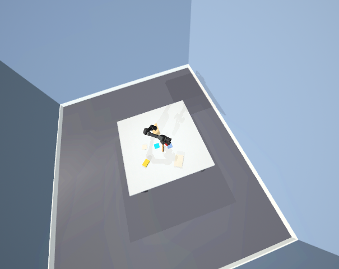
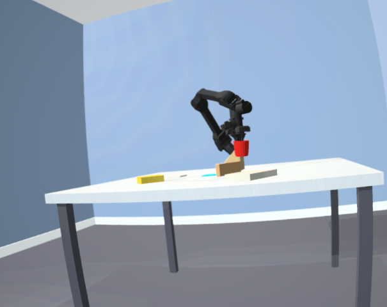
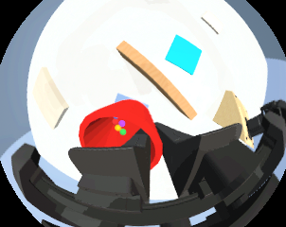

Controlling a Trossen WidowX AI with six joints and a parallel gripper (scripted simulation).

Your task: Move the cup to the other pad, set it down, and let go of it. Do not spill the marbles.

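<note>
Now: gripper tip 4 cm past the cyan pad, 16 cm to the left of it and 13 cm above it. The rest, counted from my gripper tip: yellow block (17 cm ahead, 39 cm to the right, 10 cm below); then thin wooden bar (1 cm behind, 6 cm to the right, 10 cm below).
</note>
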